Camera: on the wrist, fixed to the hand. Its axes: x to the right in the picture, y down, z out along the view.
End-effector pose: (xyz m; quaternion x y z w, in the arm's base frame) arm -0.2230 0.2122 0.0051 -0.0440 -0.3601 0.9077 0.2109
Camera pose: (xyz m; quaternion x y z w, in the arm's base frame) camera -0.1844 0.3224 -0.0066 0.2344 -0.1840 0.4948 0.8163
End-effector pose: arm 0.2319 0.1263 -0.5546 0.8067 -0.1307 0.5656 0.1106
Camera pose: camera 0.1837 0.2270 -0.5183 0.6407 0.5565 0.3317 0.4121
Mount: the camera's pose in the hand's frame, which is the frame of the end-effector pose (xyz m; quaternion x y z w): 0.0098 -0.0775 -0.0876 0.0965 0.0206 -0.7291 0.6773
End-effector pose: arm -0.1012 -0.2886 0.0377 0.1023 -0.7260 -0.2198 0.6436
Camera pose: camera -0.0273 -0.3776 0.0181 0.6652 -0.4251 -0.5459 0.2807
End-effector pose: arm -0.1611 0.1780 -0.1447 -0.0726 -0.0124 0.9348 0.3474
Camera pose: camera -0.1056 0.2408 -0.2269 -0.0259 0.0360 0.3795 0.9241
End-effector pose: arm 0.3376 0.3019 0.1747 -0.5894 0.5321 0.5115 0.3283
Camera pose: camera 0.4336 0.2344 0.1760 -0.7660 -0.0132 0.0436 0.6412
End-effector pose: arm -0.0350 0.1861 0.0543 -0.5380 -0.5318 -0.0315 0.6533
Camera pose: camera -0.0204 0.0943 0.1260 0.0870 -0.7420 -0.4574 0.4824
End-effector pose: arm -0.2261 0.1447 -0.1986 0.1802 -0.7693 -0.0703 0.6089
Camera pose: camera -0.1289 0.0792 -0.1933 0.7431 -0.3839 -0.4136 0.3596
